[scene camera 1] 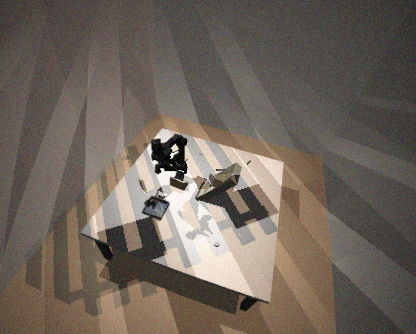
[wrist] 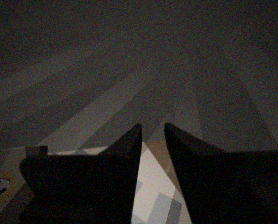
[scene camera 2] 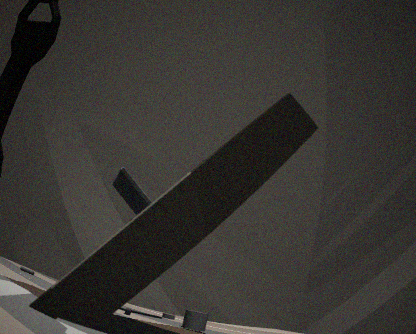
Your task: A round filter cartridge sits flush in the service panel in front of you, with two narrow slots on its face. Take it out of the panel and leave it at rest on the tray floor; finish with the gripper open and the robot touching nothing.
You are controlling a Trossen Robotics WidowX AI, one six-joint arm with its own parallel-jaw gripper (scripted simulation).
The pictures show: the gripper and a sloping service panel.
